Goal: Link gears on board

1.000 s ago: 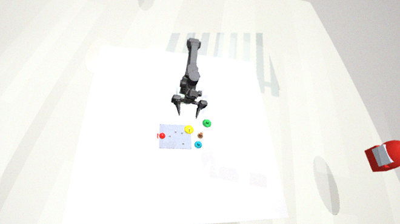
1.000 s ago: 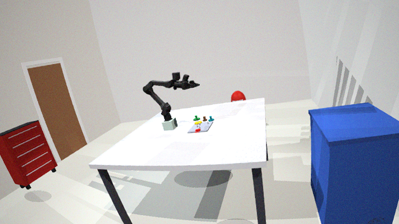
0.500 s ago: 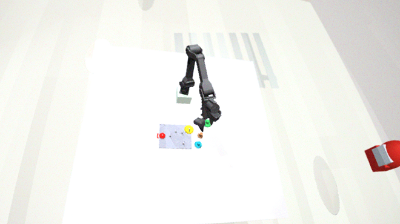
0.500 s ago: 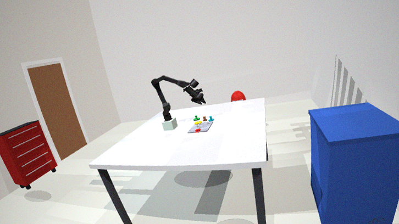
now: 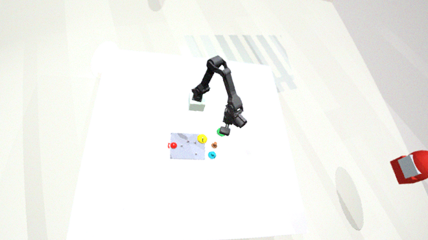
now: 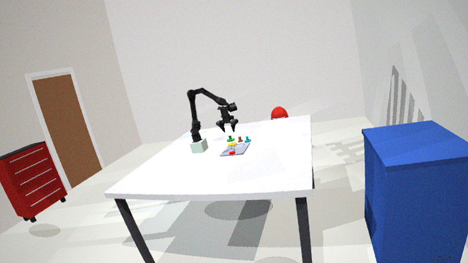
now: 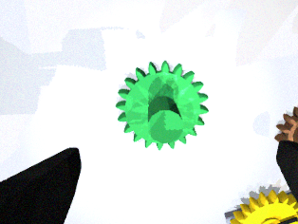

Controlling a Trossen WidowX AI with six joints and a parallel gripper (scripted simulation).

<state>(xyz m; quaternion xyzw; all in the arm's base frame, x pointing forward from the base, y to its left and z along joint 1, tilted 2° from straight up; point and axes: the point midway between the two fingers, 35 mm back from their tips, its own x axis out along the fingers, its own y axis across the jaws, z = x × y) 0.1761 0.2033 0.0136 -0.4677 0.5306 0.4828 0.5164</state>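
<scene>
Now: gripper tip 5 cm above the green gear. Round my gripper tip: brown gear: 10 cm ahead, 3 cm to the right, 5 cm below; then yellow gear: 8 cm ahead, 12 cm to the right, 5 cm below; then cyan gear: 17 cm ahead, 4 cm to the right, 5 cm below.
</scene>
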